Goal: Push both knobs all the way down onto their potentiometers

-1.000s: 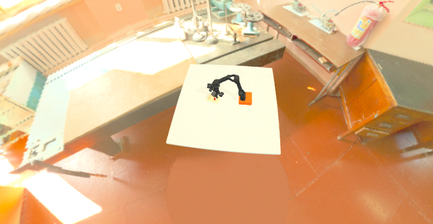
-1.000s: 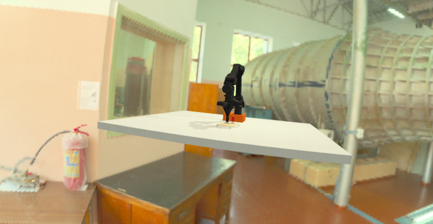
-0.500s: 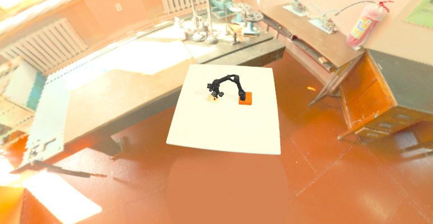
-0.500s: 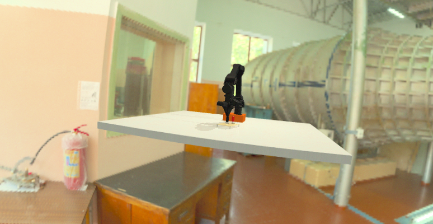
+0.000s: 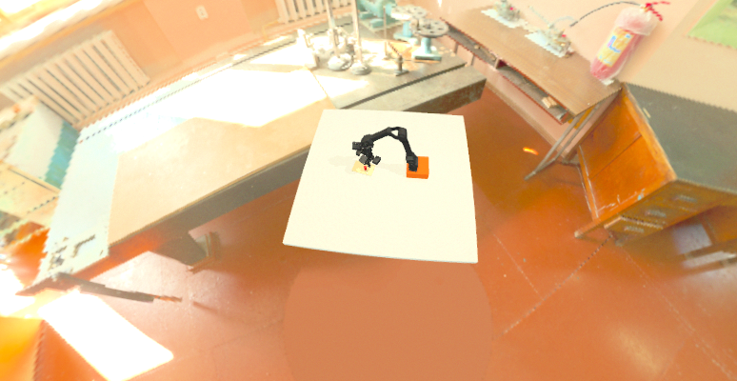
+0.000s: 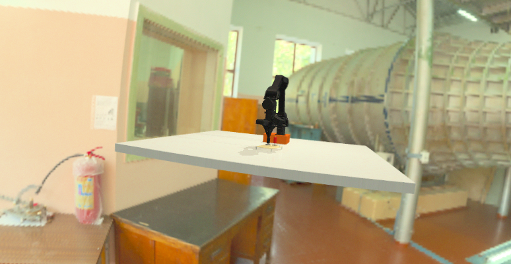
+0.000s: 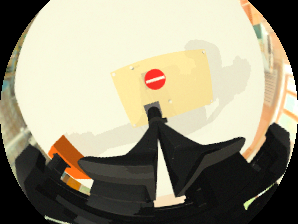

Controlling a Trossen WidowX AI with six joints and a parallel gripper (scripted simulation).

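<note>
My gripper tip is now 5 cm to the right of the red knob, 1 cm short of it and 1 cm above it. Also, from my gripper tip: black knob: 2 cm below.
</note>
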